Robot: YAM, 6 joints.
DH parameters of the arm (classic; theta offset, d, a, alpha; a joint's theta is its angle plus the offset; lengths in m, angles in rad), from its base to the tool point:
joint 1: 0 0.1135 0.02 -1.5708
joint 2: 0 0 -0.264 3.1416
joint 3: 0.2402 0 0.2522 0
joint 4: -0.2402 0 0.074 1.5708
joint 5: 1.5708 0 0 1.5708
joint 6: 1.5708 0.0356 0 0
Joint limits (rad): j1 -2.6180..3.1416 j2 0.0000..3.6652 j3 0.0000..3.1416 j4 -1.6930..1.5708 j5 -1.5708..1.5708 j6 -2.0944..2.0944
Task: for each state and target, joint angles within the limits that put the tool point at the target. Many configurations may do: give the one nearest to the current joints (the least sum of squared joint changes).
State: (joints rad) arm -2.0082 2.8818 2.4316 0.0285 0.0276 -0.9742
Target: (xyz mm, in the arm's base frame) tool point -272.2 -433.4 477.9
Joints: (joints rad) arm -2.1288 2.2772 2.5784 0.0106 0.0408 -0.9742
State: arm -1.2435 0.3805 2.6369 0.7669 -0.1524 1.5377
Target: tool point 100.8 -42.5 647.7
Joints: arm -0.5278 1.1404 1.7821 0.5617 -0.4056 1.5377
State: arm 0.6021 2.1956 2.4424 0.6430 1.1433 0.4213
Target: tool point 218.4 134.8 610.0
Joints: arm 0.6896 1.6019 2.0345 0.7732 1.3795 0.4213
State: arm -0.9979 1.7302 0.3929 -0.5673 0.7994 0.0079
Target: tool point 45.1 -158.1 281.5
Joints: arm -1.1214 0.8580 0.7708 -0.7334 0.9077 0.0079
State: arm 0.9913 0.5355 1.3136 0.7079 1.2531 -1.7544
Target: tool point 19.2 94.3 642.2
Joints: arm 1.6727 1.1417 1.7951 0.6659 0.9372 -1.7544
